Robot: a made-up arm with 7 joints.
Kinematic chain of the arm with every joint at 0, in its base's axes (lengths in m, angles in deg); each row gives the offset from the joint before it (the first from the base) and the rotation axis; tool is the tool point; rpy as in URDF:
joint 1: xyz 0 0 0.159 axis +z
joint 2: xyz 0 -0.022 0.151 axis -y
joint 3: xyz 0 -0.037 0.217 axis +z
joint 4: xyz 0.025 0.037 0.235 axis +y
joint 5: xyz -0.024 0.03 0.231 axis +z
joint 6: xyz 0 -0.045 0.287 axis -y
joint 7: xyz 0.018 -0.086 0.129 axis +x
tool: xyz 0 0 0 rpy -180 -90 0
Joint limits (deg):
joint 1: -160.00..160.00
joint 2: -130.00..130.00
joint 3: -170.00..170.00
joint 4: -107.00..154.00
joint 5: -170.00..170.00
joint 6: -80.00..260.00
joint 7: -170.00..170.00
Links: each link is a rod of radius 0.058 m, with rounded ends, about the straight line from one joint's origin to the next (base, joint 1, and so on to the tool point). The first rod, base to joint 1, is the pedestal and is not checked.
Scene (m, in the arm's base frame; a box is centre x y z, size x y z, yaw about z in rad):
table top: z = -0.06
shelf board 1: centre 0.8 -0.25 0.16 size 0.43 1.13 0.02 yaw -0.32
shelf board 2: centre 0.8 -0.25 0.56 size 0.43 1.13 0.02 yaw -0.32
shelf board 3: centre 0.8 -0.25 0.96 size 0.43 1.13 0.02 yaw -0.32
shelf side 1: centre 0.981 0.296 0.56 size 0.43 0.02 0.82 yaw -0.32
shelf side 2: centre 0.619 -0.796 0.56 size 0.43 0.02 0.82 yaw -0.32
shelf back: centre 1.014 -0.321 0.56 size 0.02 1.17 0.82 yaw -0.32
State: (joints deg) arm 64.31 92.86 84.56 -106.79 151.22 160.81 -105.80
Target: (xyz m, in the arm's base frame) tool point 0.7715 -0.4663 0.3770
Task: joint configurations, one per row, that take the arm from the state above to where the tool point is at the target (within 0.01 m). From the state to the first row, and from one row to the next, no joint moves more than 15 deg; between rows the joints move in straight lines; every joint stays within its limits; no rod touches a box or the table.
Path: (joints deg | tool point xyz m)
1: 54.78 89.51 96.11 -106.84 155.52 161.71 -101.89 | 0.1335 -0.6034 0.1929
2: 45.25 86.15 107.67 -106.90 159.81 162.61 -97.98 | 0.0480 -0.6224 0.2899
3: 35.72 82.80 119.22 -106.95 164.11 163.50 -94.07 | -0.0399 -0.6123 0.3873
4: 26.19 79.44 130.77 -107.00 168.40 164.40 -90.16 | -0.1204 -0.5733 0.4818
5: 40.64 78.60 123.90 -104.33 166.63 161.68 -92.83 | 0.0111 -0.6161 0.4516
6: 55.09 77.75 117.04 -101.67 164.85 158.95 -95.50 | 0.1517 -0.6257 0.4204
7: 69.53 76.91 110.17 -99.00 163.07 156.23 -98.18 | 0.2924 -0.6013 0.3890
8: 83.98 76.06 103.30 -96.33 161.29 153.50 -100.85 | 0.4250 -0.5445 0.3585
9: 98.43 75.21 96.43 -93.67 159.52 150.78 -103.52 | 0.5423 -0.4589 0.3298
10: 112.88 74.37 89.57 -91.00 157.74 148.05 -106.19 | 0.6388 -0.3495 0.3039
11: 115.50 76.28 92.07 -82.38 154.94 135.77 -106.06 | 0.6902 -0.3864 0.3361
12: 118.13 78.20 94.57 -73.77 152.14 123.49 -105.93 | 0.7343 -0.4254 0.3613
13: 120.75 80.11 97.08 -65.15 149.35 111.21 -105.80 | 0.7715 -0.4663 0.3770

